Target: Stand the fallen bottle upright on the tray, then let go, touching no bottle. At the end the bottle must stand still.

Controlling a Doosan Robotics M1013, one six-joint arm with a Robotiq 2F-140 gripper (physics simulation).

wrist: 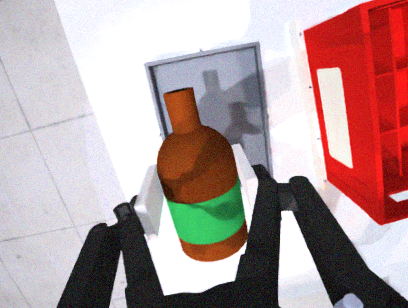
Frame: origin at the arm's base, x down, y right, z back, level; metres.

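Seen in the pictures: gripper, fingertip midpoint: (197, 168).
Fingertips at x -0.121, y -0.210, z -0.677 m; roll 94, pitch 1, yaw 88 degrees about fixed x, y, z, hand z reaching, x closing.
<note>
Offsets run from my fingertips to a thing's top centre. "spot": to the spot under its first point. Level surfaces: height alone.
The brown bottle {dx -0.040, dy +0.000, dz +0.002 m} (197, 165) with a green label is in the middle of the wrist view. My gripper (197, 168) is shut on it, with one pale fingertip pad on each side of its body. The bottle's neck points away from the gripper, toward the top of the view. The grey tray {spot: dx +0.202, dy +0.036, dz -0.116 m} (205, 54) with a raised rim lies on the white surface beyond the bottle. Shadows of a bottle and the gripper fall on the tray. The bottle's shape hides the lower left part of the tray. Its height above the tray is hard to tell.
A red crate {spot: dx +0.091, dy +0.200, dz -0.069 m} (345, 55) with inner compartments and a pale panel on its side stands at the right, beside the tray. A white surface {dx +0.227 m} (110, 75) surrounds the tray. Its edge runs down the left, with pale floor tiles (35, 165) beyond it.
</note>
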